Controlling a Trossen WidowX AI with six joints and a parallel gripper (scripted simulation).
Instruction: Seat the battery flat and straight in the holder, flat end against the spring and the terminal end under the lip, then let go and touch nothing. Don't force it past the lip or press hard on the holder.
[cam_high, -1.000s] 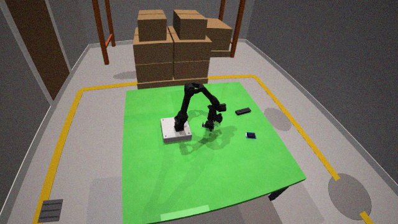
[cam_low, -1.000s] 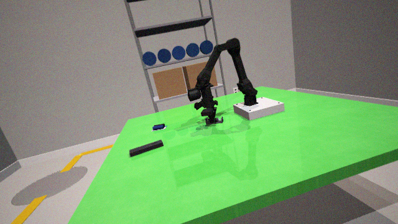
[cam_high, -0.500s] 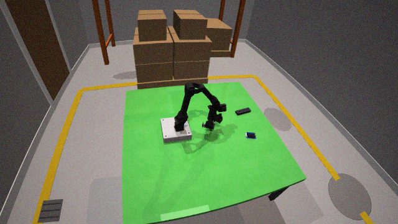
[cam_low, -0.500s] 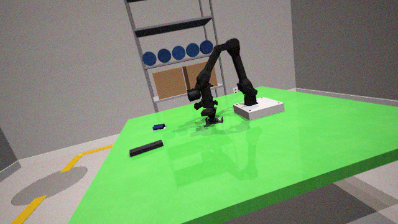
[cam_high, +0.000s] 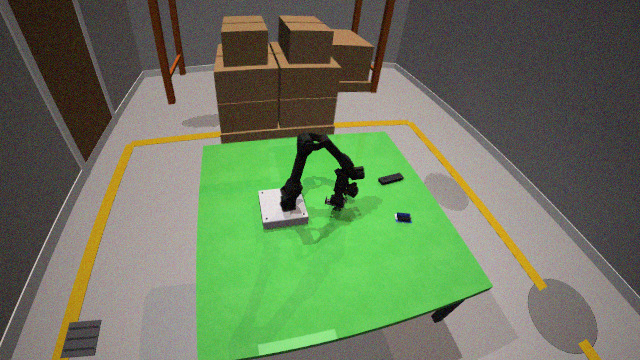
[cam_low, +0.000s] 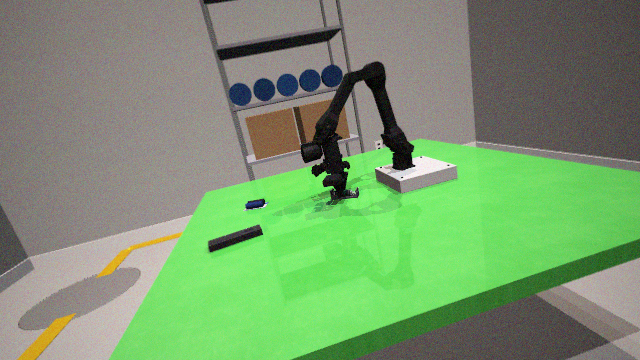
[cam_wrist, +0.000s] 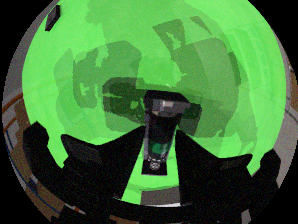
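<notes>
Right now my gripper tip is 1 cm below the battery.
</notes>
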